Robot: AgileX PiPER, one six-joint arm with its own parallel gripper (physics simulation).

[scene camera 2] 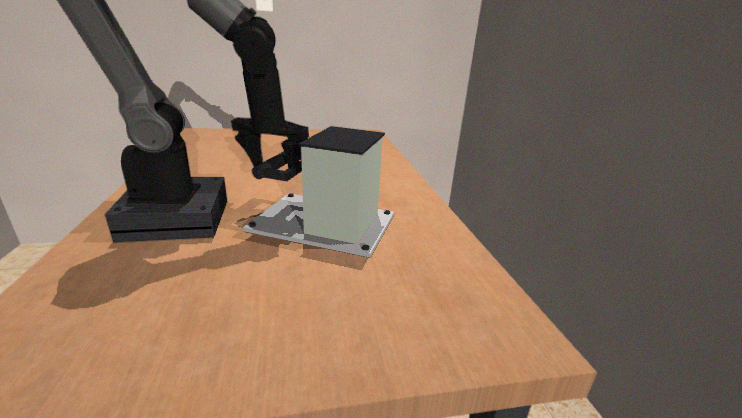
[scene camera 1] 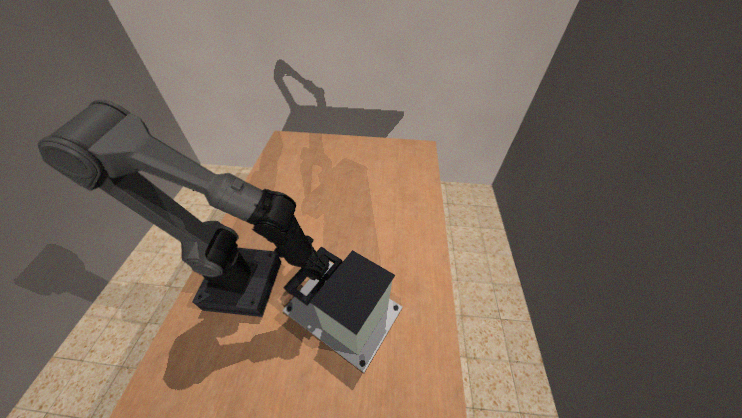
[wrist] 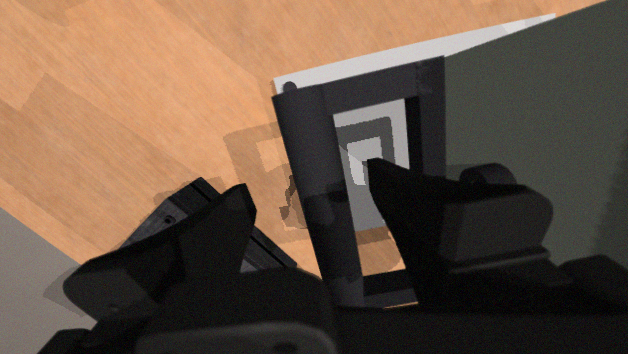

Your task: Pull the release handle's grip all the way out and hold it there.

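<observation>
The release handle's dark grip (scene camera 1: 293,284) (scene camera 2: 259,171) (wrist: 311,145) is the round outer bar of a rectangular frame, close against one side of a pale green box (scene camera 1: 378,316) (scene camera 2: 332,192) (wrist: 525,115) with a dark top. My gripper (scene camera 1: 318,272) (scene camera 2: 276,165) (wrist: 308,186) is open, pointing down at the handle. In the wrist view one finger is over the frame's opening, between the grip and the box, and the other is outside the grip, with gaps on both sides. The rod behind the frame is hidden.
The box stands on a light grey base plate (scene camera 1: 390,317) (scene camera 2: 382,225) (wrist: 400,57) with dark bolts at its corners. The arm's dark base (scene camera 1: 262,298) (scene camera 2: 166,223) (wrist: 184,204) stands nearby on the wooden table (scene camera 1: 415,249) (scene camera 2: 311,332) (wrist: 150,90). Walls surround the table.
</observation>
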